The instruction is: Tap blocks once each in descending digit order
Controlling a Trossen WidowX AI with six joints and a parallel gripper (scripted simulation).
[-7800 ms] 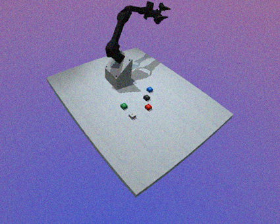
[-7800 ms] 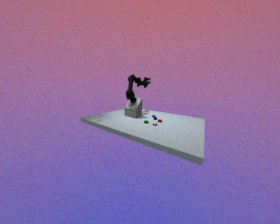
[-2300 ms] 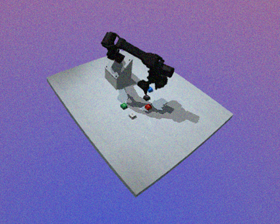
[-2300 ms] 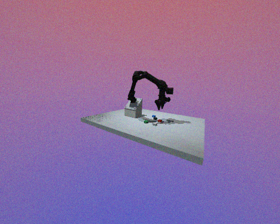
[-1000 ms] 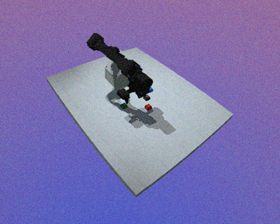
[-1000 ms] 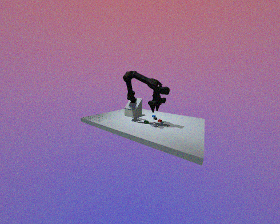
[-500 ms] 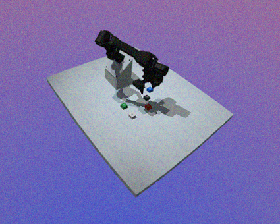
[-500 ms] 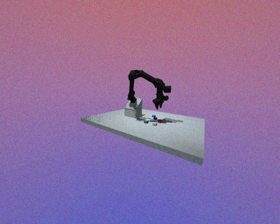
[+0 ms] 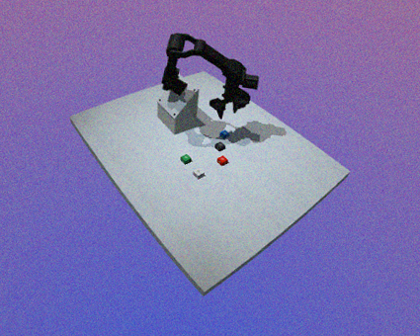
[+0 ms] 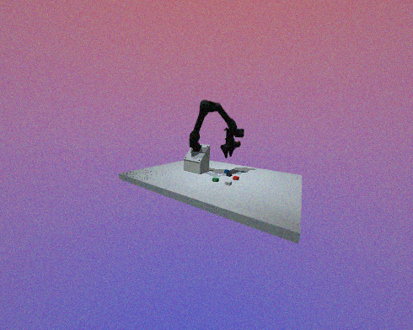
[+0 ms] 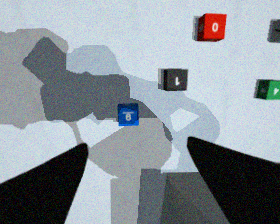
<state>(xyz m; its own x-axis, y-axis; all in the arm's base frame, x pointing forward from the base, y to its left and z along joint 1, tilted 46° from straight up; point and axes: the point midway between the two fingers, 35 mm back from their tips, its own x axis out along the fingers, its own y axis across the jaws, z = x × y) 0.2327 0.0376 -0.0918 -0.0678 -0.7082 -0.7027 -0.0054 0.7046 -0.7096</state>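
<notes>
The blue block is 1 cm behind my gripper tip, 1 cm to the left of it and 11 cm below it. The rest, counted from my gripper tip: red block (12 cm ahead, 12 cm to the right, 11 cm below); black block (4 cm ahead, 7 cm to the right, 11 cm below); green block (3 cm ahead, 24 cm to the right, 11 cm below).
</notes>
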